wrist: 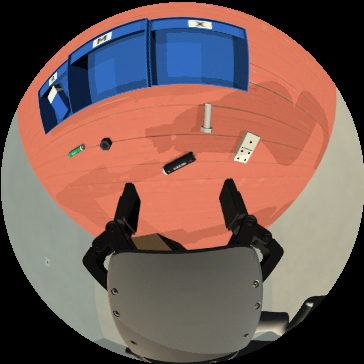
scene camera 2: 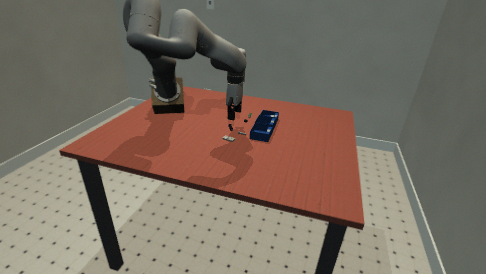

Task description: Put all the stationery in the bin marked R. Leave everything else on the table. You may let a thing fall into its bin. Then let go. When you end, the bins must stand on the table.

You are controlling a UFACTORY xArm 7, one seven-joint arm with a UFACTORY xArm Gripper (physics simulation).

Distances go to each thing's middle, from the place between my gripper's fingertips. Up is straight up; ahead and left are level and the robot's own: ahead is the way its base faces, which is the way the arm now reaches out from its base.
Scene:
Now: hand 140 mm short of the three joined blue bins (wrist: 176, 50), 50 mm above it and 40 mm to the right of it.

